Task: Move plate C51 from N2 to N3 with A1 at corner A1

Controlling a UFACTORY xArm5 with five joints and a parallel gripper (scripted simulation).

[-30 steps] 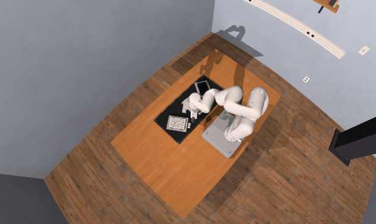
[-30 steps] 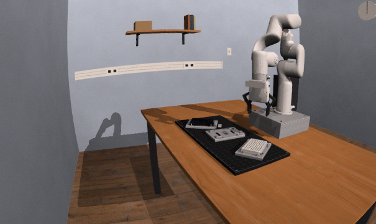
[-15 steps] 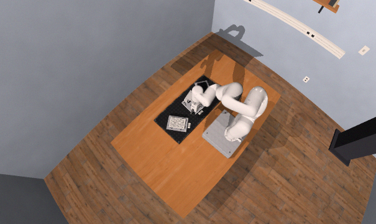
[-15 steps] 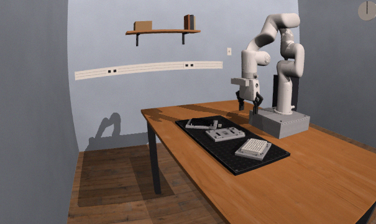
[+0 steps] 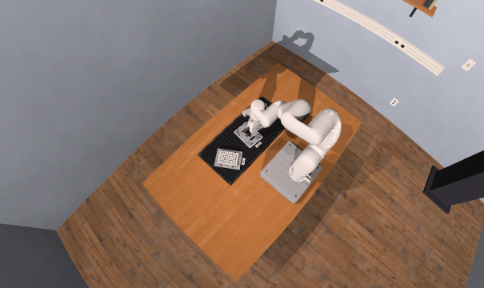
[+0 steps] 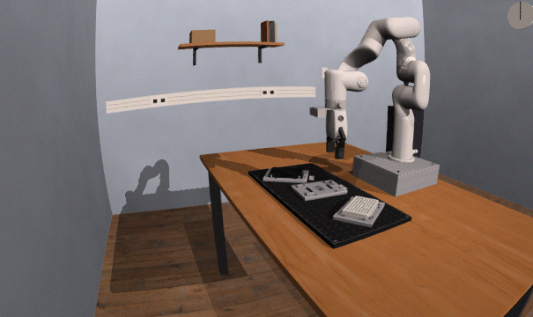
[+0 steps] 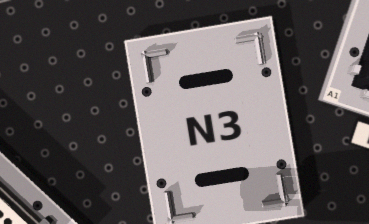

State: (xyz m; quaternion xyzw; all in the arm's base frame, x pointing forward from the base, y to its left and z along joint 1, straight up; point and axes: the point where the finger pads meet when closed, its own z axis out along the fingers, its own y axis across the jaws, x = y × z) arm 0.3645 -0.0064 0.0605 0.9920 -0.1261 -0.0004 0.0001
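My gripper is now 19 cm to the left of the black well plate, 11 cm above it and 9 cm short of it. Also, from my hand: light grey nest: 19 cm to the right, 13 cm below, 9 cm ahead; white well plate: 21 cm to the left, 11 cm below, 3 cm ahead; A1 mark: 12 cm below, 10 cm to the right, 6 cm ahead.
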